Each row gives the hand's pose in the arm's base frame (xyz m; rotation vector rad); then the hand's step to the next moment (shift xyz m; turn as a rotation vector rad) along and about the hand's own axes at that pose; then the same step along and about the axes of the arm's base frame.
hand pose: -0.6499 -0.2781 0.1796 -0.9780 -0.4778 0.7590
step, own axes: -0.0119 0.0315 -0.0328 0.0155 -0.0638 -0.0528
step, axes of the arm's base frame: 0.0030 -0.0166 -0.0439 0.0680 -0.0395 0.0302
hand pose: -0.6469 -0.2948 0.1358 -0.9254 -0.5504 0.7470
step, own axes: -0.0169 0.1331 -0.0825 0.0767 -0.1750 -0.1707
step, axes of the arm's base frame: 0.0035 -0.0030 -0.1574 0.2263 -0.0950 0.0736
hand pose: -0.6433 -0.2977 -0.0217 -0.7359 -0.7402 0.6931
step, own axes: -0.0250 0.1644 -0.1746 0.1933 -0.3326 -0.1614
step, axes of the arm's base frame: 0.0761 0.0135 -0.2284 0.3283 -0.0899 0.2412
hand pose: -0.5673 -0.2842 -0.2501 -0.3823 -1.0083 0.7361
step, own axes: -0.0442 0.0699 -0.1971 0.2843 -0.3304 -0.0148
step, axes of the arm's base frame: 0.1302 0.0253 -0.1677 0.2300 -0.0293 0.3694
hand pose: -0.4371 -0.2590 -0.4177 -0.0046 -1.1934 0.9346
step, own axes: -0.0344 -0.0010 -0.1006 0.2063 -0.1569 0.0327
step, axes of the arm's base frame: 0.0780 0.0239 -0.0682 0.0818 0.0120 0.2478
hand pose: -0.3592 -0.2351 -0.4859 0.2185 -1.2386 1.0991
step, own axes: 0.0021 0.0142 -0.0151 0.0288 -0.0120 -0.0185
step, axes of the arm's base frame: -0.0013 0.0184 -0.0097 0.0187 0.0221 0.0219
